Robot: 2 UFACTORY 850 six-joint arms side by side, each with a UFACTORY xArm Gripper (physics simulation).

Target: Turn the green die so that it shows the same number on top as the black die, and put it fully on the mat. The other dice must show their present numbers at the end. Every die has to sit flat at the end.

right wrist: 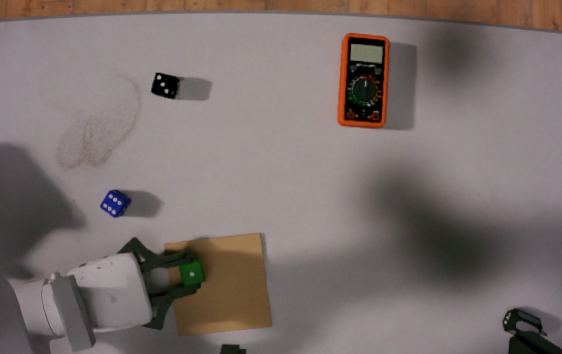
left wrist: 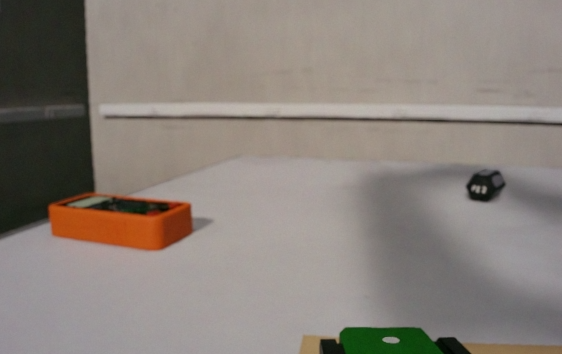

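Note:
The green die [left wrist: 382,336] [right wrist: 192,272] is held between the fingers of my left gripper [left wrist: 390,348] [right wrist: 196,270], which is shut on it. One pip shows on the face seen in each view. In the right wrist view the die is over the left part of the tan mat [left wrist: 510,349] [right wrist: 230,305]; its height above the mat is hard to tell. The black die [right wrist: 165,85] shows three on top at the upper left. The blue die [right wrist: 115,203] shows six, left of the mat. My right gripper [right wrist: 382,347] is open and empty, its fingertips wide apart at the lower edge.
An orange multimeter [left wrist: 120,222] [right wrist: 364,80] lies on the table, at the upper right in the right wrist view. A small black hexagonal object with white marks [left wrist: 485,185] [right wrist: 521,320] lies close to the right gripper's right fingertip in that view. The table's edge runs along the top.

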